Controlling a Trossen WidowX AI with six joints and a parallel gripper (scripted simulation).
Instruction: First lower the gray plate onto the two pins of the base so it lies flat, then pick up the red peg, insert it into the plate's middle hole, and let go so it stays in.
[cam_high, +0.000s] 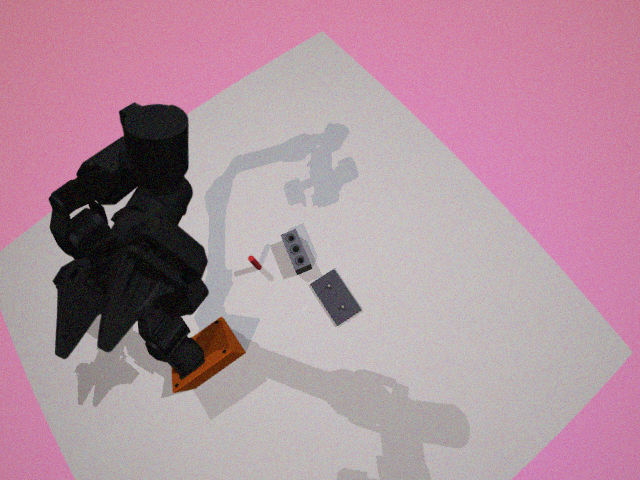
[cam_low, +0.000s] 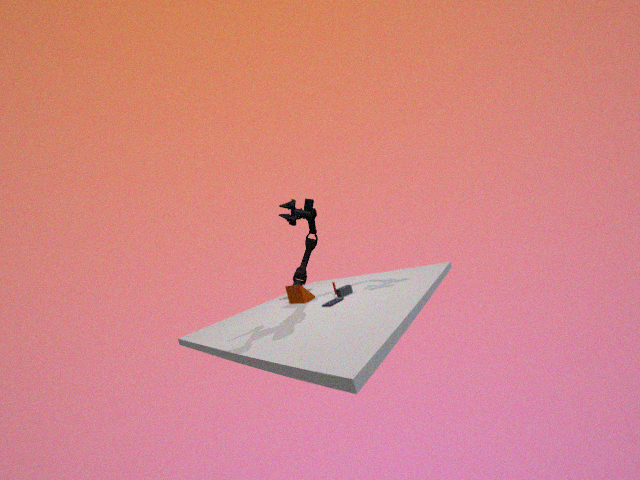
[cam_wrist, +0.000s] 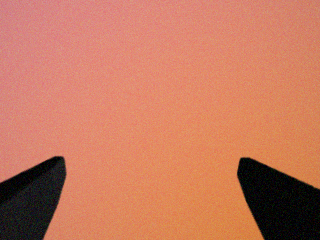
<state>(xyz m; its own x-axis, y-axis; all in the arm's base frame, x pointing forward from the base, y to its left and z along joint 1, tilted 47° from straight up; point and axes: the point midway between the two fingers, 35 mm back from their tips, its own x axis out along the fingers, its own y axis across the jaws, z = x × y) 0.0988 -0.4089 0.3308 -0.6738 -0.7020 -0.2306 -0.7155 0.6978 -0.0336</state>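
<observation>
Now: the gray plate 58 cm below my gripper tip, 24 cm ahead of it and 13 cm to the left of it. From my gripper tip the other things lie so: red peg: 58 cm below, 17 cm to the left, 15 cm ahead.
</observation>
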